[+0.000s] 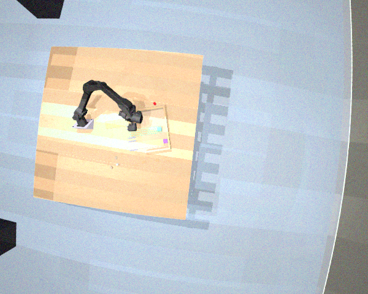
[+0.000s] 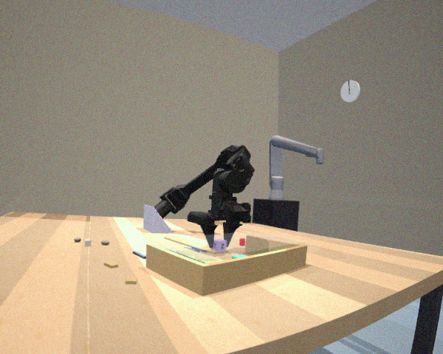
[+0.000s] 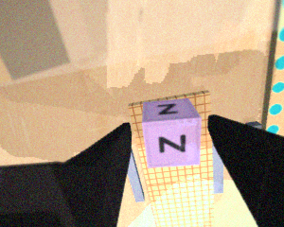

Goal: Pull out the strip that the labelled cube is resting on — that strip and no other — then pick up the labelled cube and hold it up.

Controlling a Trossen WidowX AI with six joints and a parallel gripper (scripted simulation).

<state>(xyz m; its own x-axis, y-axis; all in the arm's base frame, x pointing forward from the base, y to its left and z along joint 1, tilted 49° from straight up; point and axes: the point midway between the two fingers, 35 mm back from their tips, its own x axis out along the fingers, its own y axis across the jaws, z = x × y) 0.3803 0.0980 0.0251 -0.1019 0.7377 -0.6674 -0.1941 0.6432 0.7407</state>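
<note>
My gripper tip is 11 cm past the strip, 3 cm to the left of it and 1 cm above it. From my gripper tip the other things lie so: cube 1 cm above.
</note>
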